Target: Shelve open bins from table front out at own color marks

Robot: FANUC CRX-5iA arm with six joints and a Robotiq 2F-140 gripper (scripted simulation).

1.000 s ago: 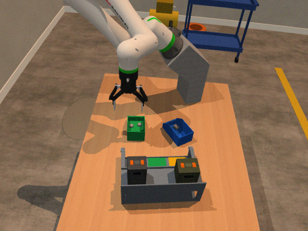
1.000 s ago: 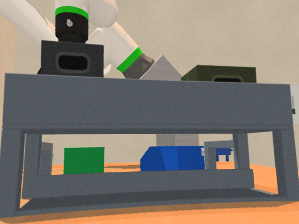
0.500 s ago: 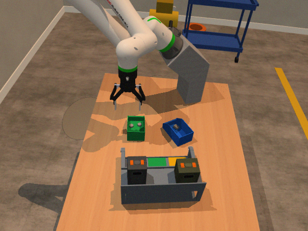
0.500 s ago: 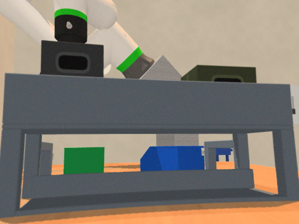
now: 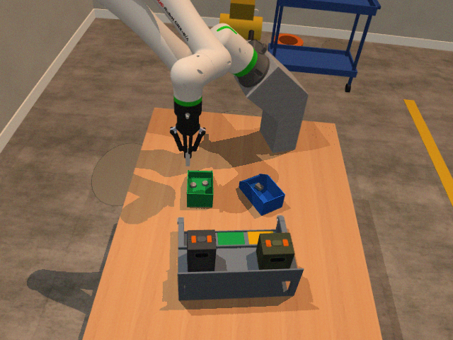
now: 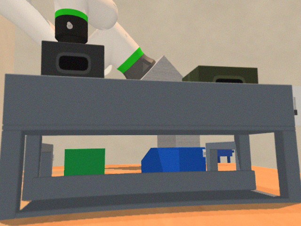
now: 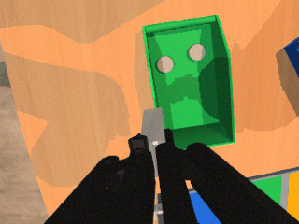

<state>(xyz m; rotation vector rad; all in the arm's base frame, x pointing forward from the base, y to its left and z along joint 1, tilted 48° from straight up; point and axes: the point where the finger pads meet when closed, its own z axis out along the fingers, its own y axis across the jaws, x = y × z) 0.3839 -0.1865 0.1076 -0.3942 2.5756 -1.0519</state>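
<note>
The green bin is 10 mm behind my hand, 50 mm to the left of it and 150 mm below it. From my hand the other things lie so: black box 380 mm ahead, 110 mm to the left, 30 mm below; then olive box 350 mm ahead, 330 mm to the left, 40 mm below; then blue bin 20 mm behind, 290 mm to the left, 150 mm below.
</note>
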